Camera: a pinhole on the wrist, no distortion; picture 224 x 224 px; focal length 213.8 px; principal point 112.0 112.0 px. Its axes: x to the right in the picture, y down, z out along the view. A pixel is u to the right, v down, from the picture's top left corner.
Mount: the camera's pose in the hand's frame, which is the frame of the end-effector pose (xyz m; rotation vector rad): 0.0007 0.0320 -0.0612 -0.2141 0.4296 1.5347
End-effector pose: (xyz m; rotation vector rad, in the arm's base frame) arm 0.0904 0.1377 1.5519 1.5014 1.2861 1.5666
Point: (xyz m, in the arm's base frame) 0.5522 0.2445 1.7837
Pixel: 115.6 101.3
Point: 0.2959 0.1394 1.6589
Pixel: 109.8 136.6
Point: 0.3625 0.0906 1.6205
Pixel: 91.3 186.8
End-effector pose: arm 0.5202 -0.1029 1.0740 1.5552 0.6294 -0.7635
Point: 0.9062 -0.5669 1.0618
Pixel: 144.4 42.8
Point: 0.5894 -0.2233 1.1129
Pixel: 96.3 121.0
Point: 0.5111 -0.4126 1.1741
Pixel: 58.1 188.1
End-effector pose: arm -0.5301 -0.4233 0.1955 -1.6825 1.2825 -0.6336
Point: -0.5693 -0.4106 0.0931
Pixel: 190.4 168.2
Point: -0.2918 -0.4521 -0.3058
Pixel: 141.1 78.9
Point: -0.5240 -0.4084 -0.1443
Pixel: 212.8 120.5
